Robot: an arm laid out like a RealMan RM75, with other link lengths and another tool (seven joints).
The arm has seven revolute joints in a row. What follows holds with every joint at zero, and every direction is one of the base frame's.
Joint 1 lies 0.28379 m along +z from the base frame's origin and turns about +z.
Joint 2 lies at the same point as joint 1 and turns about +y.
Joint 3 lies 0.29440 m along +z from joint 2 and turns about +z.
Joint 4 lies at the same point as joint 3 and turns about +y.
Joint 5 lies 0.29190 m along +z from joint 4 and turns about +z.
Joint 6 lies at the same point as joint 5 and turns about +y.
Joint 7 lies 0.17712 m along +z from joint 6 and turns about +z.
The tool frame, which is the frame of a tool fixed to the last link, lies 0.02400 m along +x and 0.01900 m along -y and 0.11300 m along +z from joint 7; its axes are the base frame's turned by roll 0.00, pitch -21.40 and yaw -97.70 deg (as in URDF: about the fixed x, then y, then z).
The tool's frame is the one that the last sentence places.
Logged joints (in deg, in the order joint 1, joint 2, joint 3, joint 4, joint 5, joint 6, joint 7), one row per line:
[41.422 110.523 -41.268 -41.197 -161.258 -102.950 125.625]
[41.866 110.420 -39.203 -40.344 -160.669 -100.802 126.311]
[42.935 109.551 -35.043 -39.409 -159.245 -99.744 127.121]
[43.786 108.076 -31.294 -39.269 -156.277 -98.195 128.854]
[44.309 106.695 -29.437 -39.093 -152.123 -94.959 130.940]
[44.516 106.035 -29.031 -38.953 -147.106 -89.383 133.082]
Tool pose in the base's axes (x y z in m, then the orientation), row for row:
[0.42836 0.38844 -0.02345 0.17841 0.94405 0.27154 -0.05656]
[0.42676 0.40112 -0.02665 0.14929 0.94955 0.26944 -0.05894]
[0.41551 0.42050 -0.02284 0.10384 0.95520 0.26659 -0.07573]
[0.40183 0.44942 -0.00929 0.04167 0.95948 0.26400 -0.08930]
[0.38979 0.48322 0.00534 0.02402 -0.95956 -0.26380 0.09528]
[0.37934 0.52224 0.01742 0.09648 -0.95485 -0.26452 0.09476]
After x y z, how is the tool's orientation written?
As a quaternion, w x y z.
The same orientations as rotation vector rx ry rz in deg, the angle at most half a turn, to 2 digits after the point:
[152.98 44.00 -9.17]
[156.37 44.37 -9.71]
[161.42 45.05 -12.80]
[168.27 46.30 -15.66]
[-170.13 -46.77 16.89]
[-162.06 -44.89 16.08]

